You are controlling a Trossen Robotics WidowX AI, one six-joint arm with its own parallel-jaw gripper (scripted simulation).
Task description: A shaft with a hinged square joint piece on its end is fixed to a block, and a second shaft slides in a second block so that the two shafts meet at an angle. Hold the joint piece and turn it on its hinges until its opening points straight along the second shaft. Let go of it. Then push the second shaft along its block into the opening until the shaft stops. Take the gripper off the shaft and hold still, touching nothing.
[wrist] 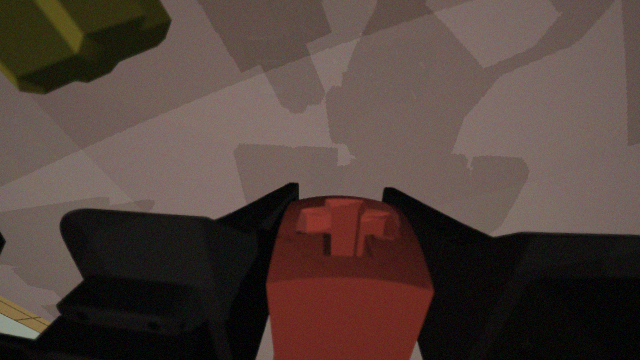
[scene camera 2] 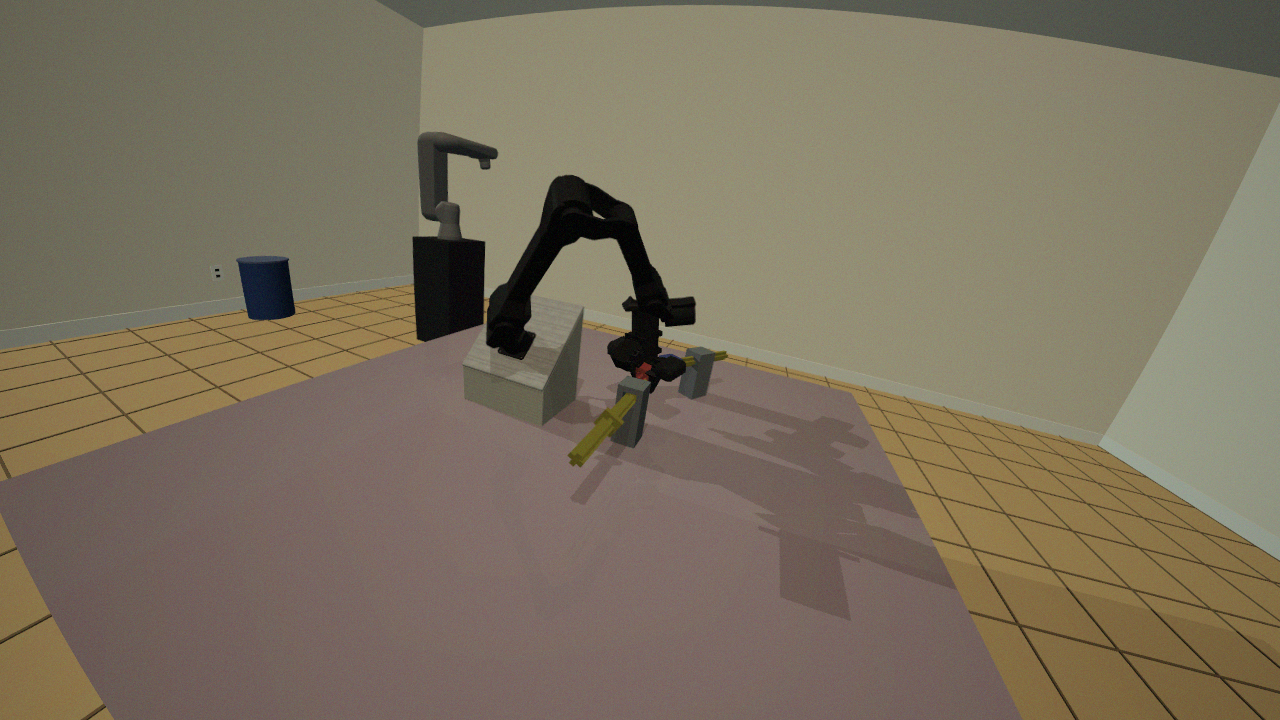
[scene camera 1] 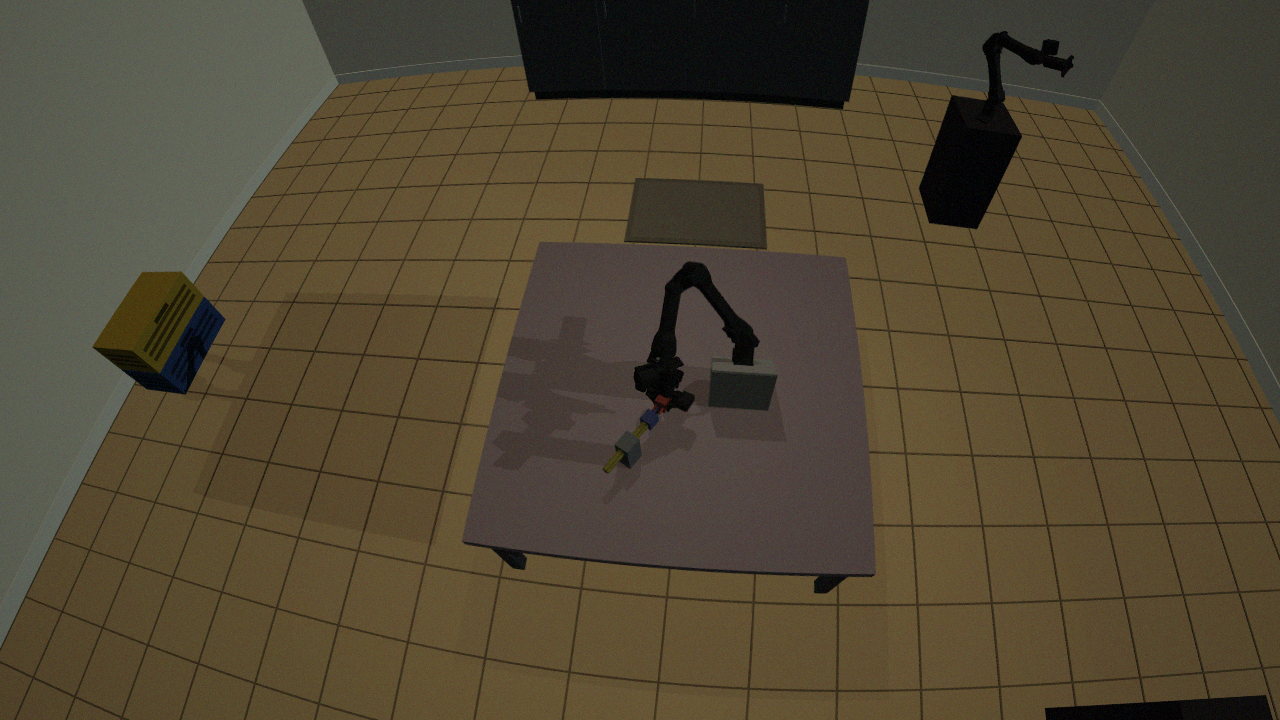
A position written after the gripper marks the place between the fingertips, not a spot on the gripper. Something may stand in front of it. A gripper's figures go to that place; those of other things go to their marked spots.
Labels:
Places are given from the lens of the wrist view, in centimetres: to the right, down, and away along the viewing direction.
gripper (wrist: 340, 194): 1, 1, 11
red joint piece (wrist: 346, 270): 1, 2, 6

